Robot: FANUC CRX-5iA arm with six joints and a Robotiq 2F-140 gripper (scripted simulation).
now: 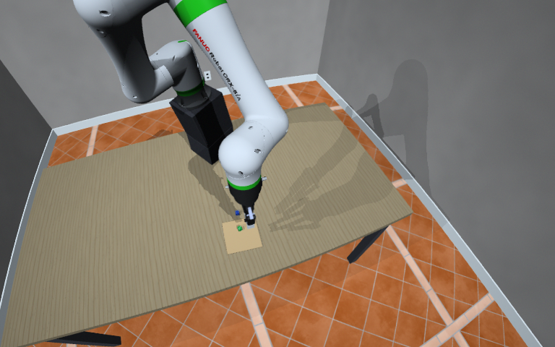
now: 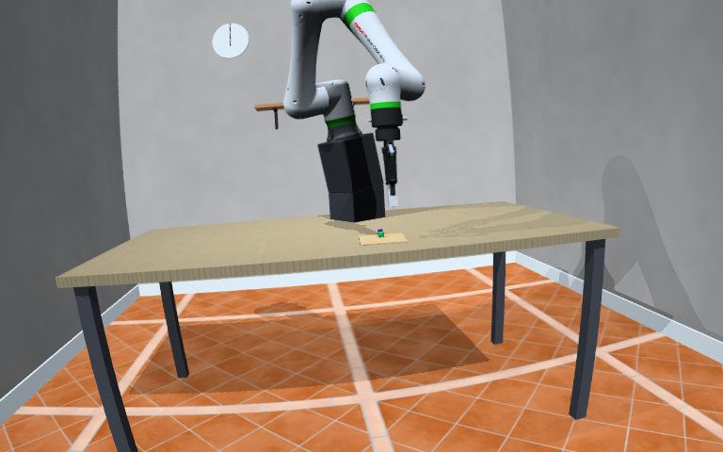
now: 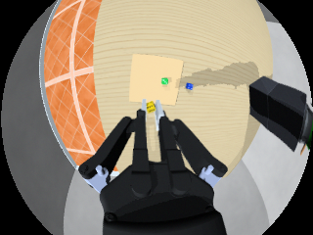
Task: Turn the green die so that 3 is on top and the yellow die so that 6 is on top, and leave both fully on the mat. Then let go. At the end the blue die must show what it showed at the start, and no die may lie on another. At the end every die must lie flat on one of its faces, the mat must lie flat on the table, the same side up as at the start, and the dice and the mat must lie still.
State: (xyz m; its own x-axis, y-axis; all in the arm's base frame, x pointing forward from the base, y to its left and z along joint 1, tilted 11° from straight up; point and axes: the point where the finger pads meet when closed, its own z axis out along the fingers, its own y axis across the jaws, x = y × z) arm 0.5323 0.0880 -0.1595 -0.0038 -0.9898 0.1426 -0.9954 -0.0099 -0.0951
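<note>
The tan mat is 140 mm below my hand, 40 mm to the right of it and 20 mm behind it. From my hand the other things lie so: blue die 130 mm below, 120 mm behind, 30 mm to the right; green die 130 mm below, 40 mm to the right, 40 mm behind; yellow die 30 mm below.
</note>
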